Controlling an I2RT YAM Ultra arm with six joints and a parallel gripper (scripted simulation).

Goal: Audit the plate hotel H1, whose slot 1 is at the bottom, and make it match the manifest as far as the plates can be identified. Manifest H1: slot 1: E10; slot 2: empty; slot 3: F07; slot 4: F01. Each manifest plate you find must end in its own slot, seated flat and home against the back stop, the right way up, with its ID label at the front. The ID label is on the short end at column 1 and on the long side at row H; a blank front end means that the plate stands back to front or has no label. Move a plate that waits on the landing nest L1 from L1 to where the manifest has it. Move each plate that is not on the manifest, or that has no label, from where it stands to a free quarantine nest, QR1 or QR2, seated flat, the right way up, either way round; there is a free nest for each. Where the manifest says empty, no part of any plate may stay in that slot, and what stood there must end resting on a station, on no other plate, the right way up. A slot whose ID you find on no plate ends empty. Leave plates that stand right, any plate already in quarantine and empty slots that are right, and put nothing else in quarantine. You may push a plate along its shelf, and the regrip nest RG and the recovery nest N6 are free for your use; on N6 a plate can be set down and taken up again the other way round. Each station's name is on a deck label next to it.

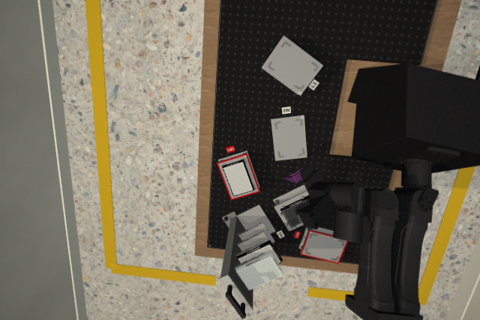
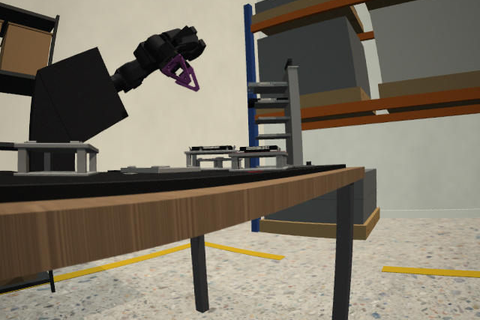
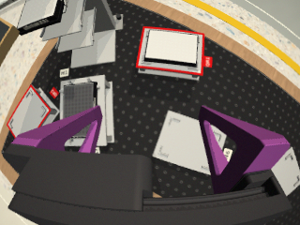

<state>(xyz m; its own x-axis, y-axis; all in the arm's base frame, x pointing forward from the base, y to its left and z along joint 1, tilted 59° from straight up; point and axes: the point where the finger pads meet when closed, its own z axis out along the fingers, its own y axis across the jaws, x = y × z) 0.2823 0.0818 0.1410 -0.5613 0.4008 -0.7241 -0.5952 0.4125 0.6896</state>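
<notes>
Right now the regrip nest RG is 9 cm behind my hand, 15 cm to the left of it and 18 cm below it. Also, from my hand: recovery nest N6: 1 cm ahead, 10 cm to the right, 23 cm below; then white well plate: 5 cm ahead, 27 cm to the left, 3 cm above; then quarantine nest QR1: 17 cm ahead, 7 cm to the left, 20 cm below.
</notes>
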